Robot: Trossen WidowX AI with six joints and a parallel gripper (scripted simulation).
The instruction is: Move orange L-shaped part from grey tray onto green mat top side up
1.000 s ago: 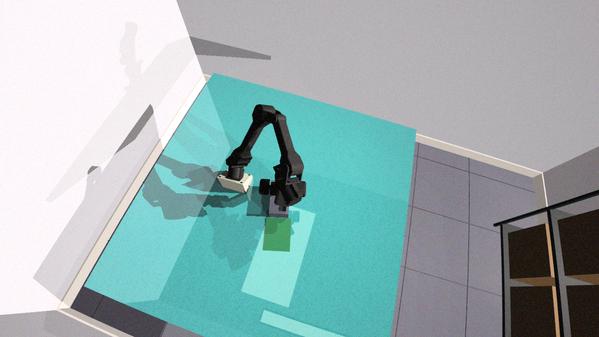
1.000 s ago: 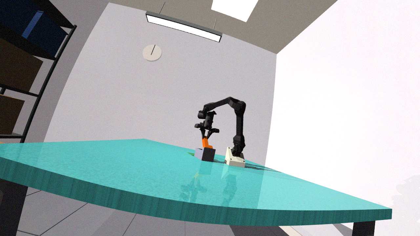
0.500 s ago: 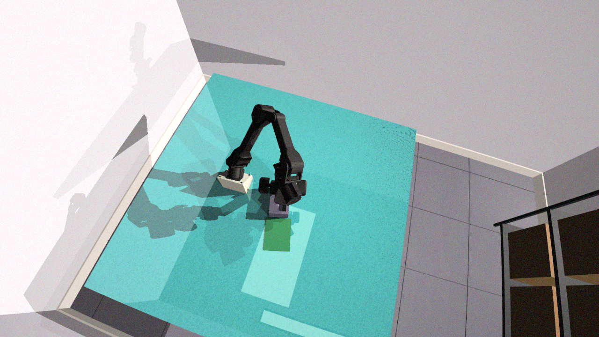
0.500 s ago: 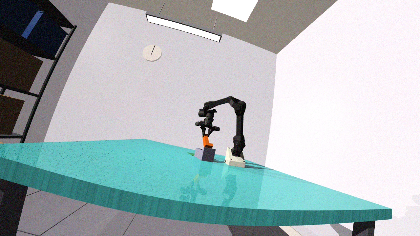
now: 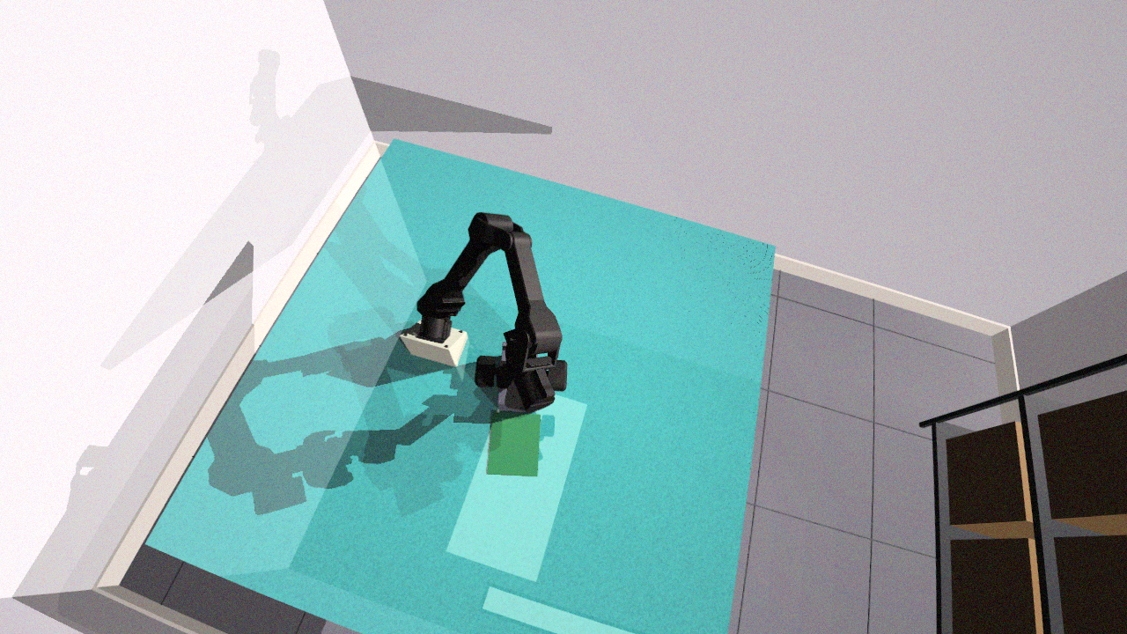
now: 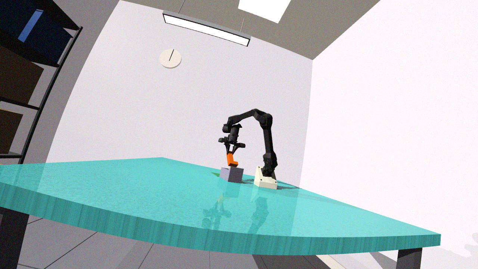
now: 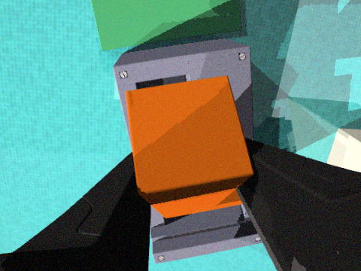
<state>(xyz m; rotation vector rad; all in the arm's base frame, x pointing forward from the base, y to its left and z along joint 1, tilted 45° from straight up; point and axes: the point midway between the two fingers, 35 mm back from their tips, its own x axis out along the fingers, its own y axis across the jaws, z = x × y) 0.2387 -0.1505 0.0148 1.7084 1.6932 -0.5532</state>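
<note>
My gripper tip is now 170 mm above the green mat and 100 mm to the left of it. From my gripper tip the other things lie so: orange L-shaped part (30 mm to the left, 30 mm below, 20 mm behind).
</note>
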